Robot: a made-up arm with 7 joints.
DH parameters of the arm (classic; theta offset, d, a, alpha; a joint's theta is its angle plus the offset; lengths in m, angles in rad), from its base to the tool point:
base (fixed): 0 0 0 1.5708
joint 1: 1.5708 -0.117 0 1.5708
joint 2: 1.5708 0 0 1.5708
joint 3: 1.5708 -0.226 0 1.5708
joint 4: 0 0 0 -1.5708
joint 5: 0 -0.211 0 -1.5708
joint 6: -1.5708 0 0 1.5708
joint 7: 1.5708 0 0 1.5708
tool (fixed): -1.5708 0 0 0
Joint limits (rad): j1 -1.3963..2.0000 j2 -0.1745..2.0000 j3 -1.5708..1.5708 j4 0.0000..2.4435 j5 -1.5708..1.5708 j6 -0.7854..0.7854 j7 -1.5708..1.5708
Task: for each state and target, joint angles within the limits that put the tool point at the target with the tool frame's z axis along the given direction. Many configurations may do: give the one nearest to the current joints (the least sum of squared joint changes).
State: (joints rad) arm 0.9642 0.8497 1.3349 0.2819 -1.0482 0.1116 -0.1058
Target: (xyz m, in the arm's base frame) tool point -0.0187 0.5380 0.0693 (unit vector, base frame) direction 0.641 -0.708 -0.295
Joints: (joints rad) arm 0.8286 1.5281 1.1157 0.4273 -1.0549 0.3800 -0.4411
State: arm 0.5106 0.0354 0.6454 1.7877 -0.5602 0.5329 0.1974
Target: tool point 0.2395 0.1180 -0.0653 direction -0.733 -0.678 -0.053
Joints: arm 0.3996 -0.1745 0.1405 1.9350 -0.7471 0.7854 -0.1805
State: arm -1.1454 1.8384 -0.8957 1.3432 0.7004 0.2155 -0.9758
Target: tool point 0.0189 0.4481 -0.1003 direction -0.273 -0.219 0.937
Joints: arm -0.8679 2.0000 -1.1206 1.3116 0.2047 -0.3580 -0.5921
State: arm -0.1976 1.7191 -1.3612 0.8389 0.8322 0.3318 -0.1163
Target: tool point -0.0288 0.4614 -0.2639 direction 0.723 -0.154 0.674
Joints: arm -0.1656 1.0046 -1.2009 0.1991 1.1075 0.7800 0.5578
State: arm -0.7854 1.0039 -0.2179 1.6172 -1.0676 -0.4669 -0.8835
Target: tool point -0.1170 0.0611 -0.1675 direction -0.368 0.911 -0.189
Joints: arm -1.1468 0.5969 -0.9459 2.1316 -1.3079 -0.5038 -0.4153
